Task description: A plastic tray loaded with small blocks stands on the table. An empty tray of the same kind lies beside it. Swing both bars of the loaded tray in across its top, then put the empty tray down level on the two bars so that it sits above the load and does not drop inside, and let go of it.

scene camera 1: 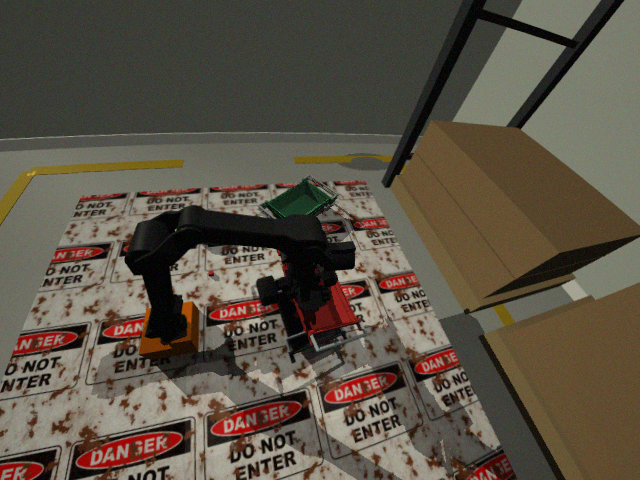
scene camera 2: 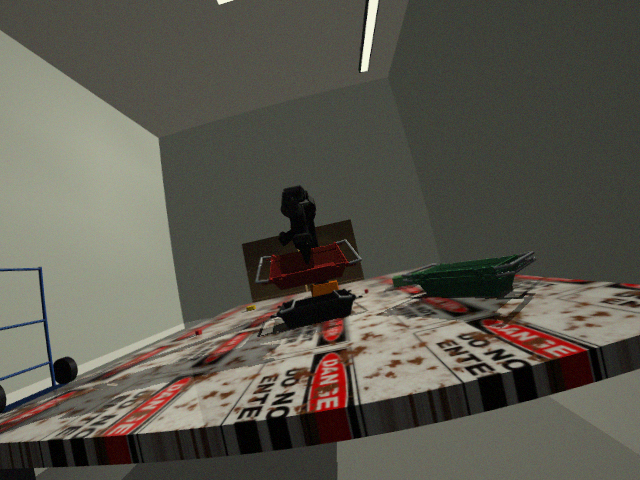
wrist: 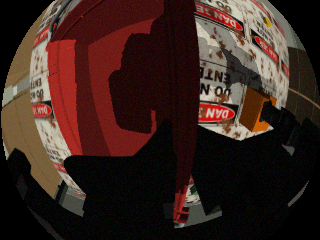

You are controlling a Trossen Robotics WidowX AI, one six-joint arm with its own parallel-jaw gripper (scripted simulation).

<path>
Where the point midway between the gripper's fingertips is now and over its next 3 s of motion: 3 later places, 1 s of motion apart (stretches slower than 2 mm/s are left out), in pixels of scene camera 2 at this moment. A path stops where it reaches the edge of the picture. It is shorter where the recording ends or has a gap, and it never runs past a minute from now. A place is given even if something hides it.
The gripper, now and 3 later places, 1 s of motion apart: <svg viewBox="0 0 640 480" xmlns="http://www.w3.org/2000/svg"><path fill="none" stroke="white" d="M307 264L308 271L310 280L311 282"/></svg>
</path>
